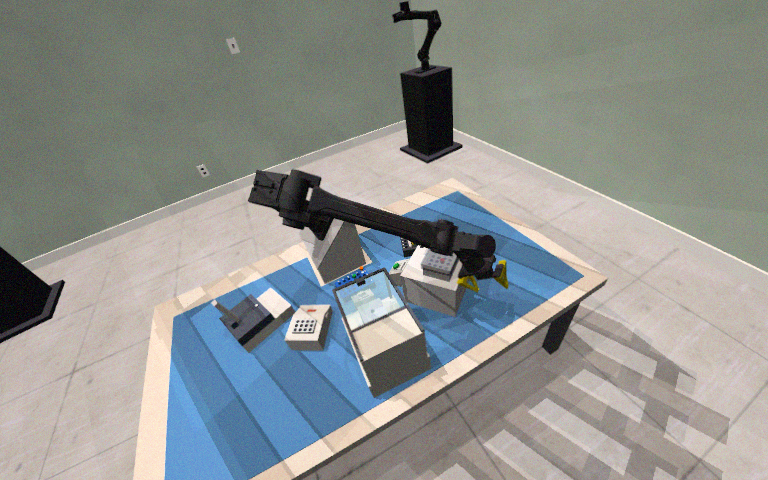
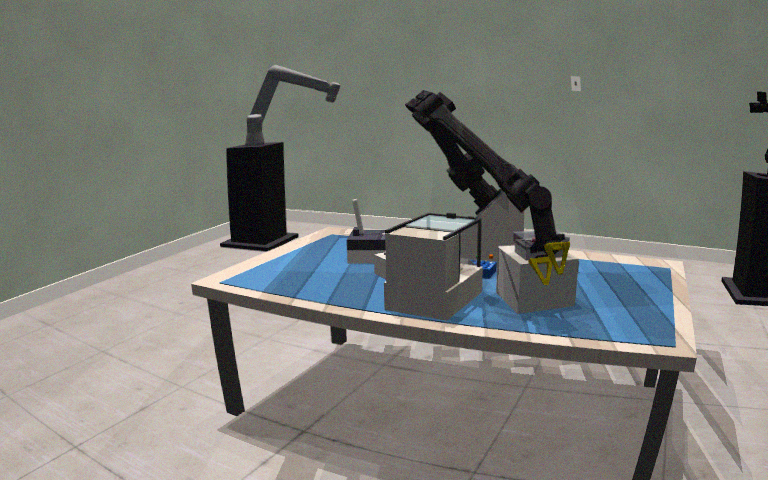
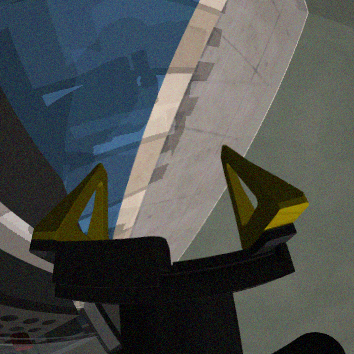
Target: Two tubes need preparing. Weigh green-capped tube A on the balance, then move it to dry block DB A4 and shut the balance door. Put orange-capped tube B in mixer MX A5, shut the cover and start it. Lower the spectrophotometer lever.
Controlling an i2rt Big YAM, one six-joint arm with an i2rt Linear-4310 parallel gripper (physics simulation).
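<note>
My gripper [image 1: 485, 279] [image 2: 553, 276] [image 3: 161, 158] is open and empty, beside the upper side of a large white box [image 1: 433, 291] [image 2: 538, 288]. On that box sits a grey perforated block [image 1: 440, 261] [image 3: 37, 322] with a red spot. The balance [image 1: 390, 336] [image 2: 421, 271] has a glass panel [image 1: 370, 303] on top. A blue rack [image 1: 341, 282] [image 2: 487, 270] behind it holds small caps, among them an orange cap [image 1: 361, 268] [image 2: 491, 256] and a green one. The spectrophotometer lever [image 1: 222, 308] [image 2: 357, 216] stands up. A small white unit [image 1: 308, 339] has a plate of dark holes. Which unit is DB or MX, I cannot tell.
A green button [image 1: 396, 265] sits on a low unit between the balance and the large box. A dark rack [image 1: 405, 245] is partly hidden behind the arm. The arm's grey wedge-shaped base [image 1: 342, 254] [image 2: 504, 226] stands behind the balance. The table edge [image 3: 157, 120] passes beyond the fingers.
</note>
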